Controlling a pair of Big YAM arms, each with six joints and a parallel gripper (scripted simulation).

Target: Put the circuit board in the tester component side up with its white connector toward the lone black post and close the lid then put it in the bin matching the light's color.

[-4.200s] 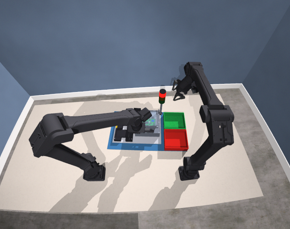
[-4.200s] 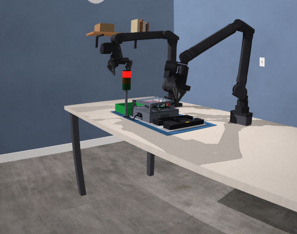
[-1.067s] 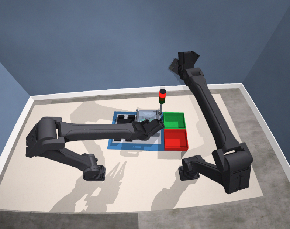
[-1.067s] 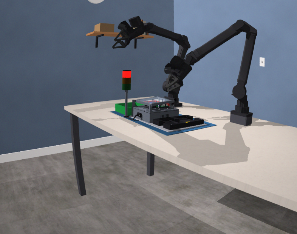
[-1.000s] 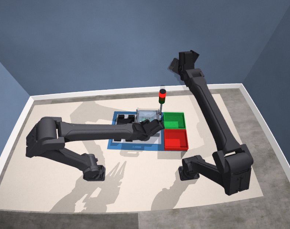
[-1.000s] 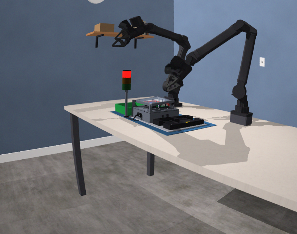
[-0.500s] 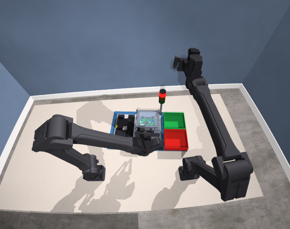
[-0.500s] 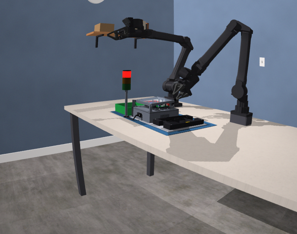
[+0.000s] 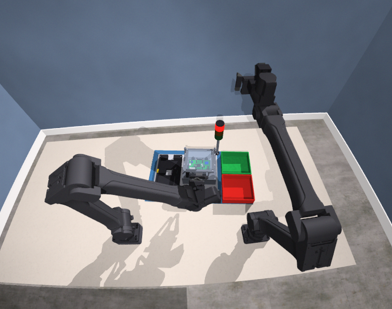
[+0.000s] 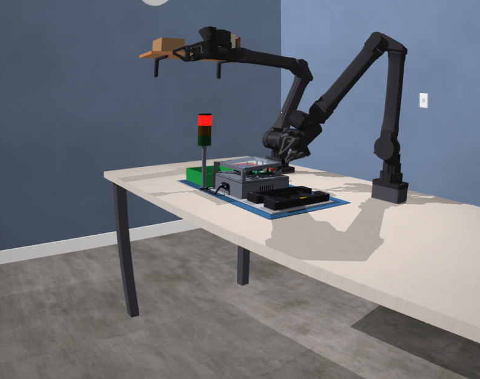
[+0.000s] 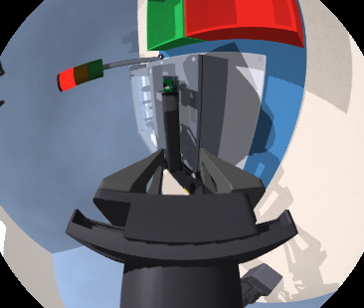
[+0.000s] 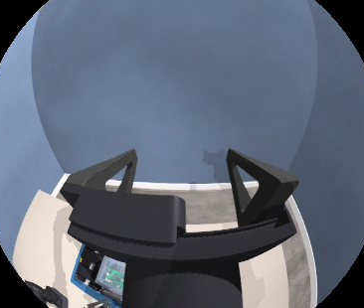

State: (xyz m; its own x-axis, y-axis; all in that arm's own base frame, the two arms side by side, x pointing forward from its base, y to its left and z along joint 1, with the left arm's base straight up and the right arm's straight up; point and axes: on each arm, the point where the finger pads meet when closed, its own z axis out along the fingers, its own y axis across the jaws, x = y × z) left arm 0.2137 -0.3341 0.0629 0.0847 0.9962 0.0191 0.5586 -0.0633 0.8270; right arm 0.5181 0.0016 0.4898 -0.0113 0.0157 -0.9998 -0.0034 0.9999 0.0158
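Right now my left hand is 120 mm short of the clear lid, 10 mm to the left of it and 20 mm above it. From my left hand the other things lie so: red bin: 210 mm to the right, 100 mm below; then green bin: 150 mm ahead, 220 mm to the right, 100 mm below; then green circuit board: 110 mm ahead, 10 mm to the right, 40 mm below.
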